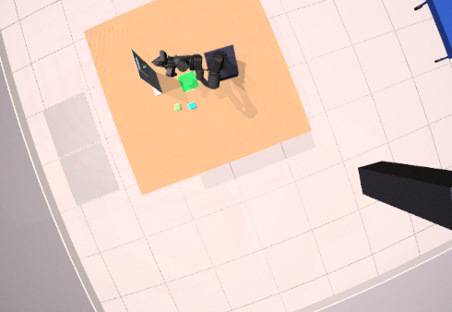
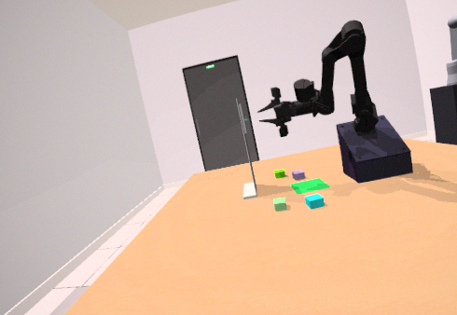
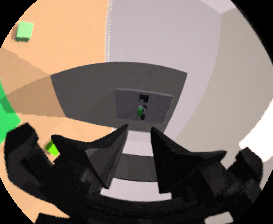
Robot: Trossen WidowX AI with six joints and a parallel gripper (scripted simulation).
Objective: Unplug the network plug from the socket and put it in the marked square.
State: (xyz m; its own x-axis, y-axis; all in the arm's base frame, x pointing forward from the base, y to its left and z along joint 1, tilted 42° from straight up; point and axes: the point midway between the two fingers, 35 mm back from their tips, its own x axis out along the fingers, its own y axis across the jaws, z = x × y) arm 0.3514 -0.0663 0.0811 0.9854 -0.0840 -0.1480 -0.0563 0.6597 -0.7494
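My gripper tip is now 5 cm short of the plug and 1 cm to the right of it. The rest, counted from my gripper tip: lime cube: 4 cm behind, 13 cm to the right, 28 cm below; then purple cube: 12 cm behind, 6 cm to the right, 28 cm below; then upright panel: 7 cm ahead, 1 cm to the left, 12 cm below.
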